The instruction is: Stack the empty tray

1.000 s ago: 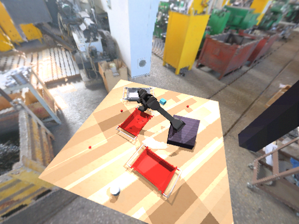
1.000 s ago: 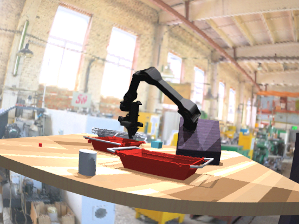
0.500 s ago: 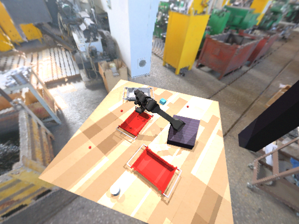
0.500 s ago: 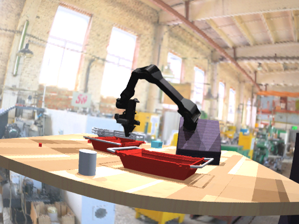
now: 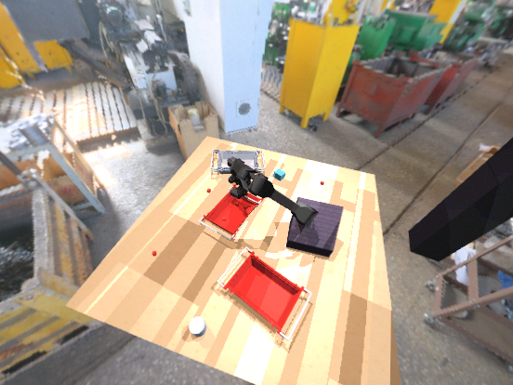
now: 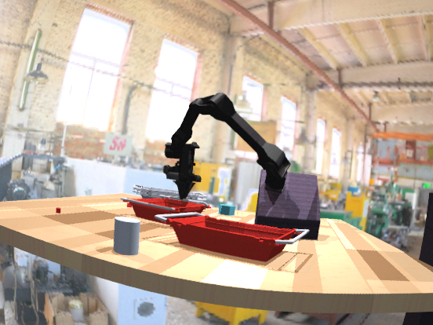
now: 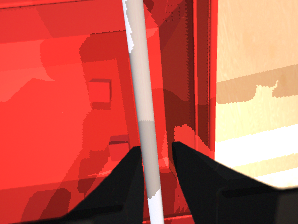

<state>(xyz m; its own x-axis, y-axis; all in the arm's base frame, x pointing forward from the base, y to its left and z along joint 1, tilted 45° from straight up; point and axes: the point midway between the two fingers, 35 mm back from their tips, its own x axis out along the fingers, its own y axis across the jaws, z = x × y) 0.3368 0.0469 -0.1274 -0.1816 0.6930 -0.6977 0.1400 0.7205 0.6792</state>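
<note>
Right now the red tray is 290 mm behind my gripper tip, 420 mm to the left of it and 30 mm below it. Round my gripper tip: cyan block 120 mm behind, 310 mm to the right, 50 mm below; then grey cylinder 110 mm behind, 640 mm to the left, 40 mm below.
</note>
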